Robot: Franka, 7 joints.
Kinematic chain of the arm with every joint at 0, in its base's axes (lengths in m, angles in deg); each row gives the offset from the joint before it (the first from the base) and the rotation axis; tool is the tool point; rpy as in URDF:
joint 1: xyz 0 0 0.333 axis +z
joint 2: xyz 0 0 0 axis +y
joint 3: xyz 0 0 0.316 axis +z
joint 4: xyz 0.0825 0 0 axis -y
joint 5: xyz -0.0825 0 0.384 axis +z
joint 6: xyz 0 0 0 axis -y
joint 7: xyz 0.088 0 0 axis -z
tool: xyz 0 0 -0.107 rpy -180 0 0
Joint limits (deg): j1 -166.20..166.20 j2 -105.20..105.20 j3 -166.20..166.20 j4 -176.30..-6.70 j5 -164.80..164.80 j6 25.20..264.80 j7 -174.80..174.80
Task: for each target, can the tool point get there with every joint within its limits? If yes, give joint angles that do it. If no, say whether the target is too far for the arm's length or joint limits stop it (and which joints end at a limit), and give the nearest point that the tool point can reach.
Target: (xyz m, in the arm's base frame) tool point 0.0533 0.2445 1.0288
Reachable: yes | joints -140.34 -24.91 -10.39 -26.72 -108.90 49.55 64.50
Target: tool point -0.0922 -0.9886 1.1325
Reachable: no: too far | nearest point -0.0620 -0.6653 0.8710 | short by 0.417 m
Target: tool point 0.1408 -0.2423 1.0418
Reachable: yes | joints 1.79 0.54 -34.73 -38.96 73.21 220.50 6.17
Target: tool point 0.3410 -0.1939 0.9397
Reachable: yes | joints -69.37 12.56 82.74 -33.58 -69.22 52.25 -22.49
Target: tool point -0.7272 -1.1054 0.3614
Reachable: no: too far | nearest point -0.4714 -0.7165 0.3514 | short by 0.466 m
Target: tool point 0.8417 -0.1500 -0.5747
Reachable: no: too far | nearest point 0.5973 -0.1064 -0.2510 | short by 0.408 m
